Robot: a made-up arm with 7 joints. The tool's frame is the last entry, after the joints.
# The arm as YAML. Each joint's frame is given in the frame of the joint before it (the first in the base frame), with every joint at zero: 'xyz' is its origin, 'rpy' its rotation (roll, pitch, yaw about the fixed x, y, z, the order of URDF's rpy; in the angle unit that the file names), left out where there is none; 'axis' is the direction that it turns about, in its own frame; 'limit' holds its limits. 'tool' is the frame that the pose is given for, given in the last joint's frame.
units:
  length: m
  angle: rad
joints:
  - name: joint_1
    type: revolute
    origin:
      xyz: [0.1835, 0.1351, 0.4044]
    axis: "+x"
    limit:
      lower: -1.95
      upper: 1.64
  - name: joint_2
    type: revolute
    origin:
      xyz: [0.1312, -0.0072, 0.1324]
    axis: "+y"
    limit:
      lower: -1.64
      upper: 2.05
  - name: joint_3
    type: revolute
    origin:
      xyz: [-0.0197, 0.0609, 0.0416]
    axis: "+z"
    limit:
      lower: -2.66
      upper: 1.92
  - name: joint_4
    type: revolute
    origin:
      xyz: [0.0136, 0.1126, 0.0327]
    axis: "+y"
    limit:
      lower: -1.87
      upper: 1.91
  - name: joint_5
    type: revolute
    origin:
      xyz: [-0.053, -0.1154, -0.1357]
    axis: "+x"
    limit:
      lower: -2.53
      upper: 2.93
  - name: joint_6
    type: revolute
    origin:
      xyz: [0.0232, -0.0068, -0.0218]
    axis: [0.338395, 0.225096, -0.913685]
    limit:
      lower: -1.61
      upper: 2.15
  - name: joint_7
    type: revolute
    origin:
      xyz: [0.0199, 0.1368, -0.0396]
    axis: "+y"
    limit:
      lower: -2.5
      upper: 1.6
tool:
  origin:
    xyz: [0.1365, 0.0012, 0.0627]
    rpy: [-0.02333, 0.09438, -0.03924]
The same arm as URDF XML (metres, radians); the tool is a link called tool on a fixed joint. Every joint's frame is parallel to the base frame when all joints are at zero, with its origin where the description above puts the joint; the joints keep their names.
<robot name="arm">
<link name="base"/>
<link name="link1"/>
<link name="link2"/>
<link name="link3"/>
<link name="link4"/>
<link name="link5"/>
<link name="link6"/>
<link name="link7"/>
<link name="tool"/>
<joint name="joint_1" type="revolute"><parent link="base"/><child link="link1"/><origin xyz="0.1835 0.1351 0.4044"/><axis xyz="1 0 0"/><limit lower="-1.95" upper="1.64"/></joint>
<joint name="joint_2" type="revolute"><parent link="link1"/><child link="link2"/><origin xyz="0.1312 -0.0072 0.1324"/><axis xyz="0 1 0"/><limit lower="-1.64" upper="2.05"/></joint>
<joint name="joint_3" type="revolute"><parent link="link2"/><child link="link3"/><origin xyz="-0.0197 0.0609 0.0416"/><axis xyz="0 0 1"/><limit lower="-2.66" upper="1.92"/></joint>
<joint name="joint_4" type="revolute"><parent link="link3"/><child link="link4"/><origin xyz="0.0136 0.1126 0.0327"/><axis xyz="0 1 0"/><limit lower="-1.87" upper="1.91"/></joint>
<joint name="joint_5" type="revolute"><parent link="link4"/><child link="link5"/><origin xyz="-0.053 -0.1154 -0.1357"/><axis xyz="1 0 0"/><limit lower="-2.53" upper="2.93"/></joint>
<joint name="joint_6" type="revolute"><parent link="link5"/><child link="link6"/><origin xyz="0.0232 -0.0068 -0.0218"/><axis xyz="0.338395 0.225096 -0.913685"/><limit lower="-1.61" upper="2.15"/></joint>
<joint name="joint_7" type="revolute"><parent link="link6"/><child link="link7"/><origin xyz="0.0199 0.1368 -0.0396"/><axis xyz="0 1 0"/><limit lower="-2.5" upper="1.6"/></joint>
<joint name="tool_joint" type="fixed"><parent link="link7"/><child link="tool"/><origin xyz="0.1365 0.0012 0.0627" rpy="-0.0233 0.0944 -0.0392"/></joint>
</robot>

